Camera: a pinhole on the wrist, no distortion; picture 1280 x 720 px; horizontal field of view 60.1 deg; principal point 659.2 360.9 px. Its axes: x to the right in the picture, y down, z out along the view. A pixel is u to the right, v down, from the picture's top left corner.
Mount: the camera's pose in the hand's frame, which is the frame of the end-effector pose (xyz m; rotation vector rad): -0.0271 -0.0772 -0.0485 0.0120 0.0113 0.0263
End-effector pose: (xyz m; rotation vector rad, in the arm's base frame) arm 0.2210 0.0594 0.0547 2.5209 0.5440 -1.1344
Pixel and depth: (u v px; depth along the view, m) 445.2 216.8 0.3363
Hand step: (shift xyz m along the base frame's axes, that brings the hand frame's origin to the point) -0.2965 -0.0329 -0.1324
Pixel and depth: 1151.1 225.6 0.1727
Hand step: -0.0926 0.0432 -0.1308
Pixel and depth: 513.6 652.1 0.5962
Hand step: -0.3825 -0.3234 -0.2600
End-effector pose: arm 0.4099 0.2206 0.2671 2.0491 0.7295 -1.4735
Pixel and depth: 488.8 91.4 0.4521
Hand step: -0.4309 -0.1422 -0.0470
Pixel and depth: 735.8 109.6 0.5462
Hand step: -0.4733 -0.1819 -0.1783
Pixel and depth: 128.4 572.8 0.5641
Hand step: -0.4214 -0.4012 0.1356
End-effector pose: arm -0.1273 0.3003 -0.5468 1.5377 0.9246 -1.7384
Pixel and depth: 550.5 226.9 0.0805
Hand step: -0.0865 0.0224 0.0442
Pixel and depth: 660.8 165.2 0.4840
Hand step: -0.3757 -0.2683 0.0654
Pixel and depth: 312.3 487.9 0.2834
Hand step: -0.1580 -0.1680 0.1344
